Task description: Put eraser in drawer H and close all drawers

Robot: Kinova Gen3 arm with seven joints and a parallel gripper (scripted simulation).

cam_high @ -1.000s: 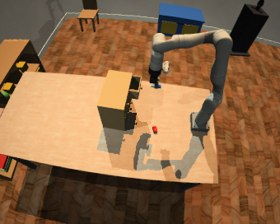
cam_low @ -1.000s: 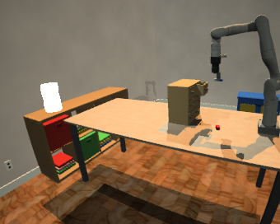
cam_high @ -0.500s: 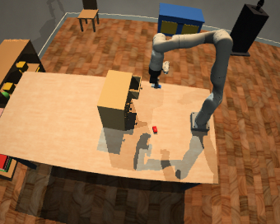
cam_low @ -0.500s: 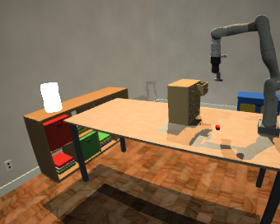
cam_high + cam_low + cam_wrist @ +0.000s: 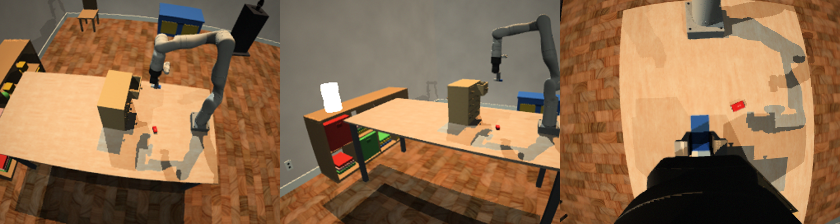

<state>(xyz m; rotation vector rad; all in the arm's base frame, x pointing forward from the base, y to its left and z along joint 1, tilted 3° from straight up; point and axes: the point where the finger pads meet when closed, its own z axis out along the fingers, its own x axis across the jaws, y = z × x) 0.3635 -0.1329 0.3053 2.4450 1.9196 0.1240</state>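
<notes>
The blue-and-white eraser is 10 mm ahead of my hand and 10 mm below it. Round my hand: red block 10 mm behind, 150 mm to the left, 340 mm below.
</notes>
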